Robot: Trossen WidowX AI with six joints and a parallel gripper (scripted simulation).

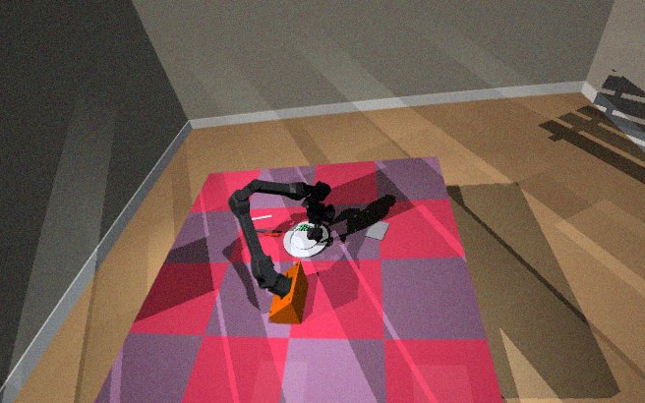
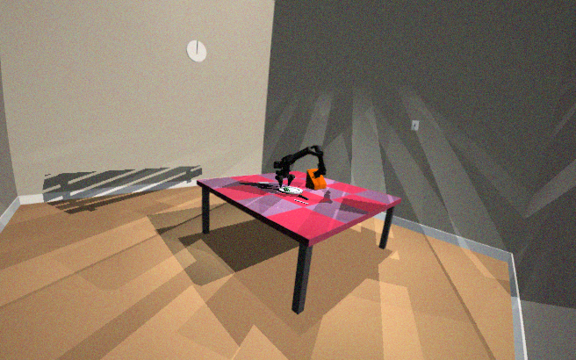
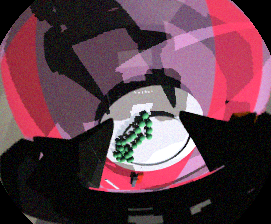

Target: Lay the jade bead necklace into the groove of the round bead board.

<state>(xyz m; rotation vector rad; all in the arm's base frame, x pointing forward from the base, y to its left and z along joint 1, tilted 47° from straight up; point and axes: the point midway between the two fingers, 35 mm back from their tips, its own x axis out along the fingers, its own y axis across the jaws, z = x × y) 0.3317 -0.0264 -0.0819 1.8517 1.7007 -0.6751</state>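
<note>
My gripper tip is 10 mm past the round white bead board, 60 mm to the right of it and 10 mm above it. Also, from my gripper tip: red-handled tool (30 mm ahead, 240 mm to the left, 10 mm below); then flat grey pad (20 mm ahead, 250 mm to the right, 20 mm below); then thin white rod (140 mm ahead, 310 mm to the left, 20 mm below).
</note>
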